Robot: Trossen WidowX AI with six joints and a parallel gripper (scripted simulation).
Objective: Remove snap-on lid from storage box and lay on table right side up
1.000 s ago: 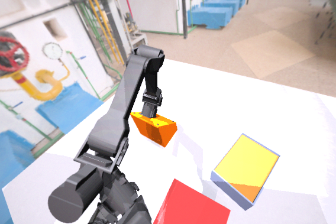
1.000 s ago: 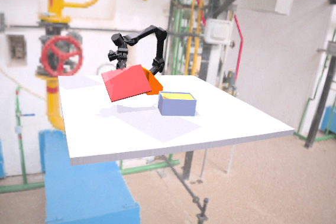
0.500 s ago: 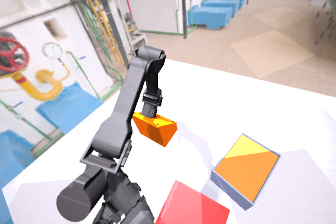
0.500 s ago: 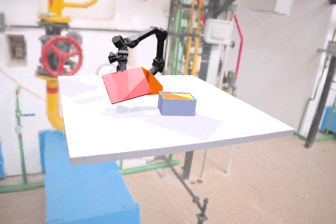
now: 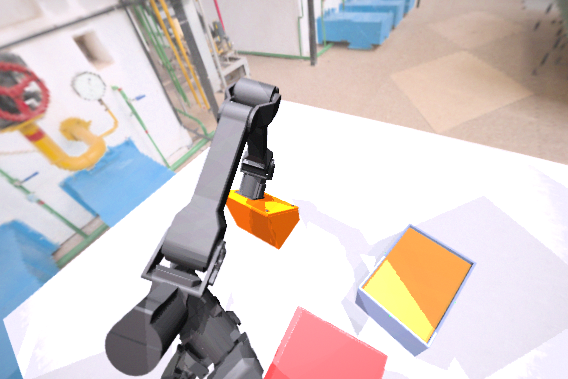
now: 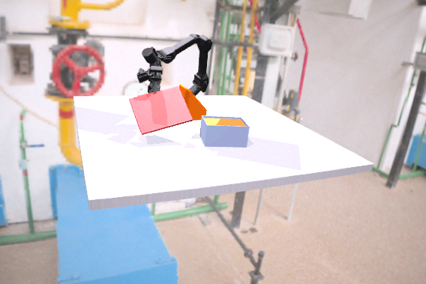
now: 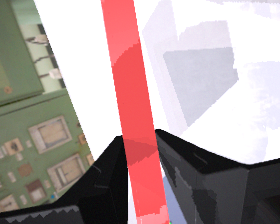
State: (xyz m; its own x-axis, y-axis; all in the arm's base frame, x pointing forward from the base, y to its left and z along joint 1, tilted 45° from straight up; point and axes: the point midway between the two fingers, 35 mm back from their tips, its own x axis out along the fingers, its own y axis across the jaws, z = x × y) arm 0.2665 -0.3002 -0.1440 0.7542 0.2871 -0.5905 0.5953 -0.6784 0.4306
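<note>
The red lid lies 6 cm ahead of my gripper tip, 1 cm to the left of it and 5 cm below it. Round my gripper tip: storage box 15 cm ahead, 31 cm to the left, 15 cm below.
</note>
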